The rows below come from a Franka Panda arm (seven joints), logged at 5 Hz.
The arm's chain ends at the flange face. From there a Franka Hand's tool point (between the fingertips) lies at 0.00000 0.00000 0.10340 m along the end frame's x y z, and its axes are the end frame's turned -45 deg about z.
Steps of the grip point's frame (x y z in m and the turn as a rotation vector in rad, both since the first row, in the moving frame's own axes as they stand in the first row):
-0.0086, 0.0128, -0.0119, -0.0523, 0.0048, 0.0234
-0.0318, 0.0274, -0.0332, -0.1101, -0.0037, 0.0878
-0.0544, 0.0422, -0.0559, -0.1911, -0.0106, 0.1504
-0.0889, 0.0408, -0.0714, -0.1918, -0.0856, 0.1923
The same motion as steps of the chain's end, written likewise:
-0.0012, 0.0116, -0.0118, -0.0336, 0.0404, 0.0234
-0.0105, 0.0332, -0.0326, -0.0805, 0.0752, 0.0878
-0.0206, 0.0527, -0.0540, -0.1426, 0.1276, 0.1504
-0.0397, 0.0710, -0.0691, -0.1962, 0.0751, 0.1923

